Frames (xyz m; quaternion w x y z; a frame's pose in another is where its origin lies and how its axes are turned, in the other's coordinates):
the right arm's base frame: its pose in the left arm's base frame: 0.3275 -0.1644 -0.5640 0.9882 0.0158 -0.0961 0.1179
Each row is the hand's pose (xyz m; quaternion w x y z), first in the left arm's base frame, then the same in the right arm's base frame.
Working: the left arm's base frame: its pose in the right arm's base frame: -0.1653 0.2419 0.6054 0.9882 -0.0158 0.0961 -0.1179

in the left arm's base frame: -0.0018 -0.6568 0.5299 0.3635 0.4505 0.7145 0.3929
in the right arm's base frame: -0.2155 -0.3914 1.1610 0.3440 0.5615 0.6941 0.2908
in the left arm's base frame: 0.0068 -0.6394 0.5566 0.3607 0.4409 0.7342 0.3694
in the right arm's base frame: -0.1981 -0.3762 1.1847 0.3364 0.5521 0.7141 0.2686
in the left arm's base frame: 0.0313 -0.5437 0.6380 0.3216 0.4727 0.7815 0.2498
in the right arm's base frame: -0.1369 -0.2883 1.2548 0.2796 0.5782 0.7514 0.1512
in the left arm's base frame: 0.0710 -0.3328 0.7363 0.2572 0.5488 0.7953 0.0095
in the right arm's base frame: -0.0315 -0.0919 1.3325 0.1875 0.6330 0.7461 -0.0862
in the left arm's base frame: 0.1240 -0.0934 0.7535 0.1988 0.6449 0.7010 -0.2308
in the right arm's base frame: 0.0774 0.1283 1.3266 0.1121 0.6946 0.6321 -0.3246
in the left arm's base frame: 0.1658 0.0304 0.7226 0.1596 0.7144 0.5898 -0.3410
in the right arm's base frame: 0.1398 0.2385 1.2818 0.0721 0.7402 0.5086 -0.4338
